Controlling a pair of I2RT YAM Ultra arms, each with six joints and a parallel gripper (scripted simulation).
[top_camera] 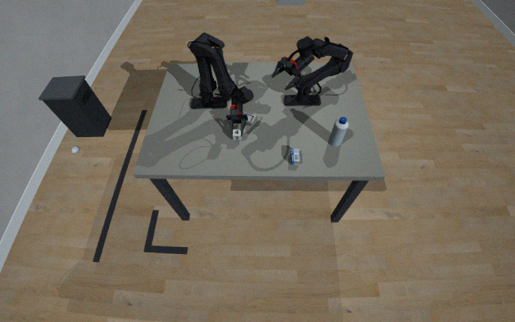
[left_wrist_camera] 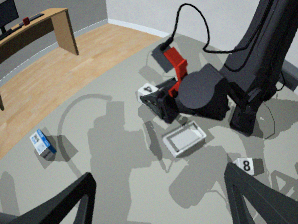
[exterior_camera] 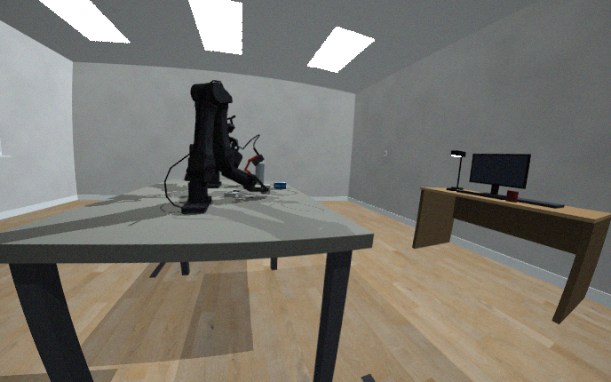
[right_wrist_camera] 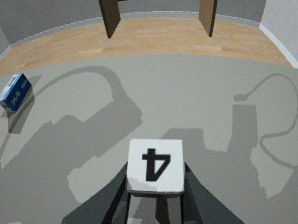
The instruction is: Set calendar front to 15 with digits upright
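Now: the white calendar tray 14 cm behind my right hand, 4 cm to the left of it and 3 cm below it. Also, from my right hand: white digit cube (29 cm behind, 4 cm to the left, 2 cm below).
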